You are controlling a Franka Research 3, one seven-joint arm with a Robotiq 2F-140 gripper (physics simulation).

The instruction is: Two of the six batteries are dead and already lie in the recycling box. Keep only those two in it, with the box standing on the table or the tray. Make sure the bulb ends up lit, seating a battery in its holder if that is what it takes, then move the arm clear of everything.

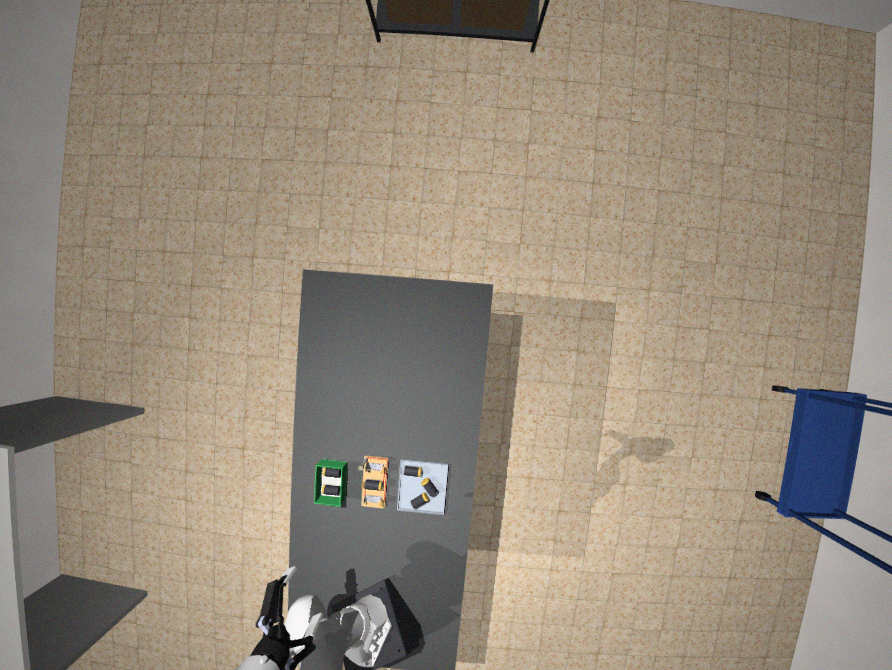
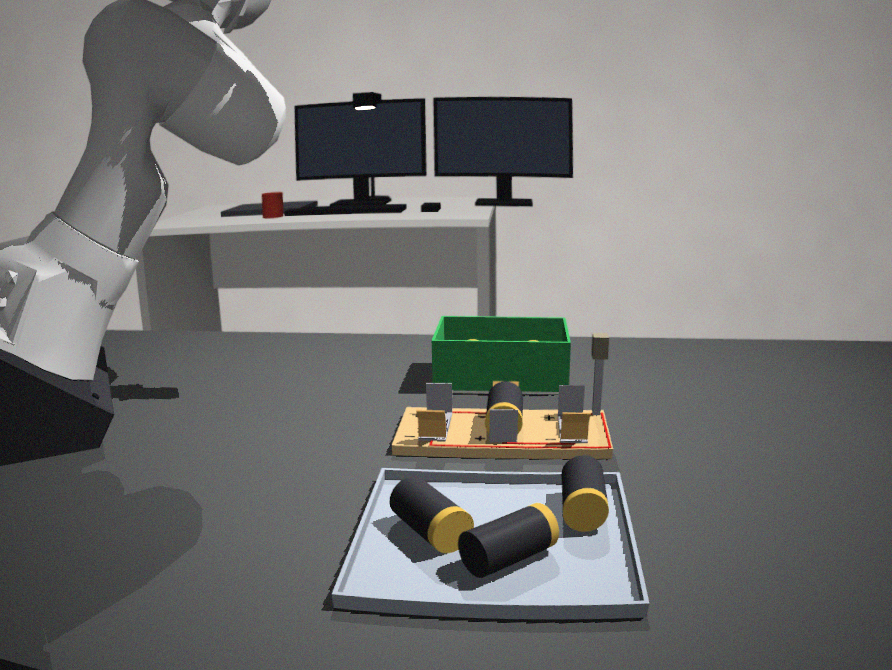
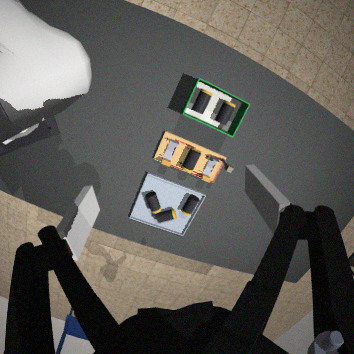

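The green recycling box (image 1: 343,483) (image 2: 501,366) (image 3: 241,119) stands on the table with two batteries (image 1: 331,473) (image 3: 202,101) inside. The orange holder (image 2: 461,451) (image 3: 215,178) has one battery (image 1: 372,485) (image 2: 504,400) (image 3: 191,159) lying between its middle clips; its two outer bays are empty. The bulb block (image 2: 599,346) (image 3: 229,169) on the holder's post looks dull brown, with no glow visible. The pale tray (image 2: 490,609) (image 3: 156,226) holds three batteries (image 1: 429,486) (image 2: 508,540) (image 3: 164,215) on their sides. My gripper (image 3: 169,188) is open and empty, high up and apart from these things.
The arm's base (image 1: 403,620) (image 2: 43,411) stands at one end of the dark table (image 1: 396,360). The holder lies between box and tray, with small gaps. A white desk (image 2: 346,252) with two monitors stands behind. A blue chair (image 1: 822,454) stands off to the side.
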